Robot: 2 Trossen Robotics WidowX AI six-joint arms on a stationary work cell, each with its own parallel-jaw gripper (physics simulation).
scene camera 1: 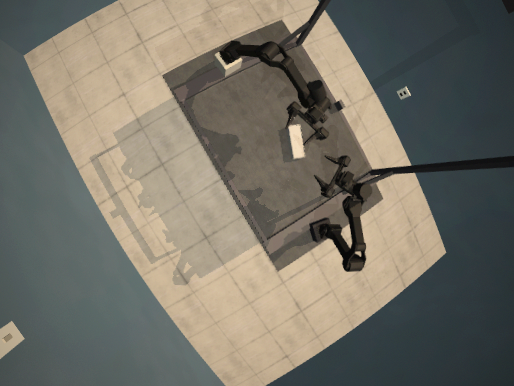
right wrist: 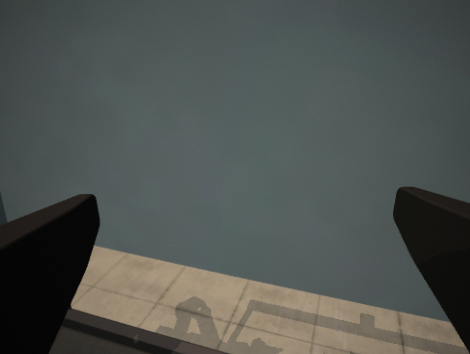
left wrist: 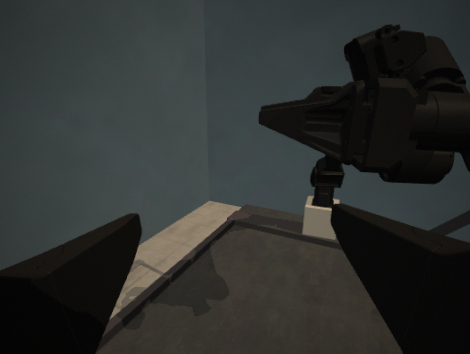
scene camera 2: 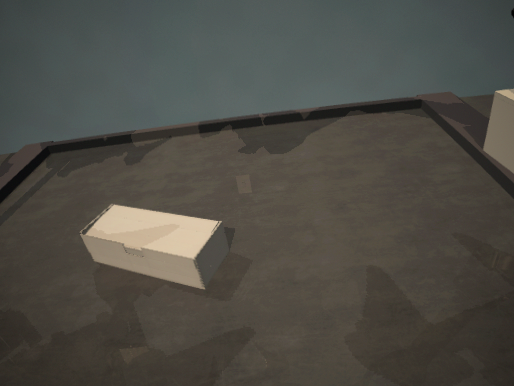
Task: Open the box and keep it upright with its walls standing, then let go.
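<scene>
A closed cream box (scene camera 1: 296, 148) (scene camera 2: 150, 231) lies flat on the dark table, lid down, with a small tab notch at the front edge. My right gripper (scene camera 1: 297, 135) (left wrist: 259, 113) (right wrist: 248, 205) is open and empty; in scene camera 1 its fingers reach over one end of the box, and its height above it is hard to tell. My left gripper (scene camera 1: 321, 167) (left wrist: 237, 218) is open and empty, apart from the box, below and right of it in scene camera 1. The box does not show in either wrist view.
The right arm stands on a white block (scene camera 1: 231, 68) (scene camera 2: 502, 131) (left wrist: 318, 221) at the table's side. A raised rim (scene camera 2: 235, 123) edges the dark table (scene camera 1: 240, 105) (scene camera 2: 320, 200). A dark frame beam (scene camera 1: 440, 166) passes near the left arm.
</scene>
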